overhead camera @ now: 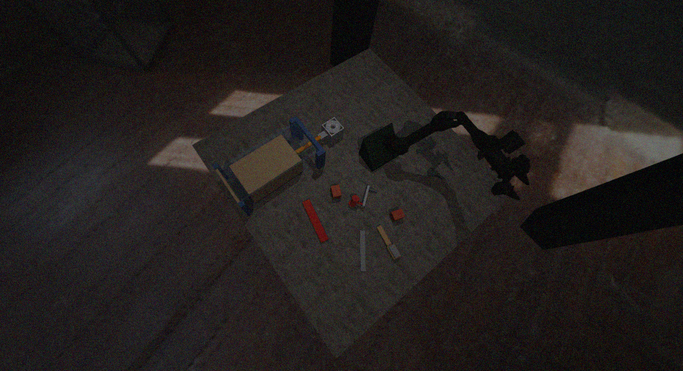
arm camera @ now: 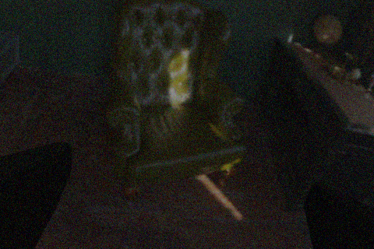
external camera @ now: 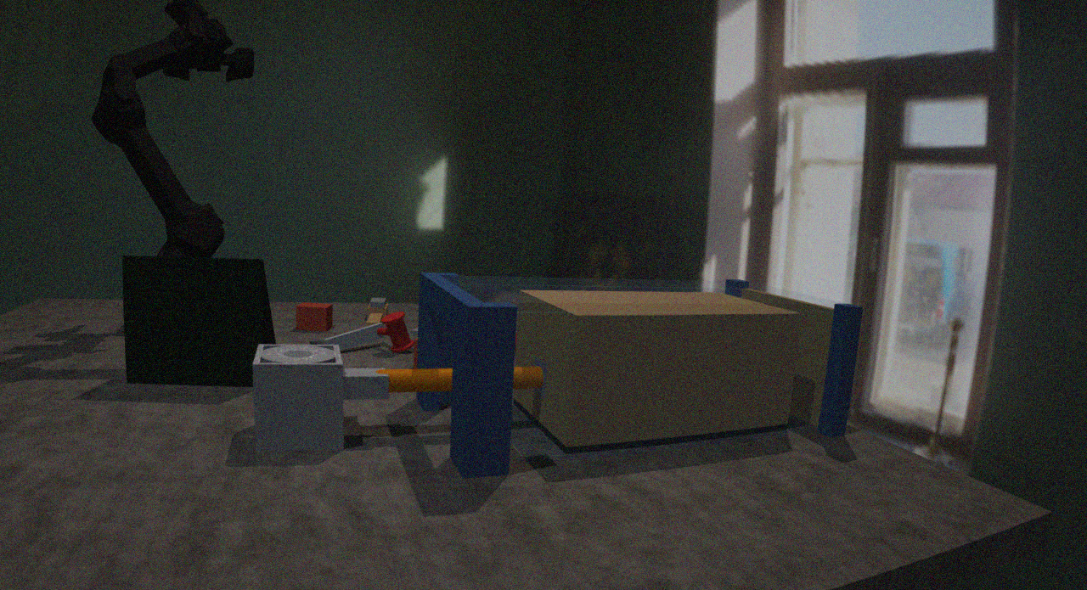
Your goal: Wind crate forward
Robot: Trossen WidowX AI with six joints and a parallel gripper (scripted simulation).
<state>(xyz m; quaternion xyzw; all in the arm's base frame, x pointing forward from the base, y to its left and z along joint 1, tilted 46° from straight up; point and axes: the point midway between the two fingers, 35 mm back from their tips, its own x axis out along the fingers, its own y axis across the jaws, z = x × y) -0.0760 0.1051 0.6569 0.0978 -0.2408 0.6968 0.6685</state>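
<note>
Now: gripper tip 480 mm above the crank handle, 420 mm to the left of it and 330 mm short of it. From my gripper tip the other things lie so: thin grey bar 510 mm ahead, 490 mm below, 220 mm to the right; then tan-handled tool 480 mm below, 380 mm ahead, 160 mm to the right; then red knob 470 mm below, 430 mm to the right, 370 mm ahead.
</note>
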